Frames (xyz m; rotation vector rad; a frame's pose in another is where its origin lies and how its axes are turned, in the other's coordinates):
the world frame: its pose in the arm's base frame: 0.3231 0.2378 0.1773 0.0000 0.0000 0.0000
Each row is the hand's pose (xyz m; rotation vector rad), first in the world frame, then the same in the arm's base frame.
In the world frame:
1: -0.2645 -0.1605 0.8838 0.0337 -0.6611 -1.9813
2: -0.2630 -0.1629 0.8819 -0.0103 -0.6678 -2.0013
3: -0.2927 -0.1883 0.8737 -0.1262 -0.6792 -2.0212
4: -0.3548 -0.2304 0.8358 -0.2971 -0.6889 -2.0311
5: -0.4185 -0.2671 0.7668 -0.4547 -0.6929 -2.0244
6: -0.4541 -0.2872 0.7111 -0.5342 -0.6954 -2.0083
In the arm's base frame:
1: 0.0586 0.0773 1.0611 0.0337 -0.6611 -1.9813
2: 0.0601 0.0749 1.0592 -0.0103 -0.6678 -2.0013
3: 0.0304 0.0495 1.0510 -0.1262 -0.6792 -2.0212
4: -0.0317 0.0074 1.0131 -0.2971 -0.6889 -2.0311
5: -0.0954 -0.0293 0.9441 -0.4547 -0.6929 -2.0244
6: -0.1310 -0.0494 0.8884 -0.5342 -0.6954 -2.0083

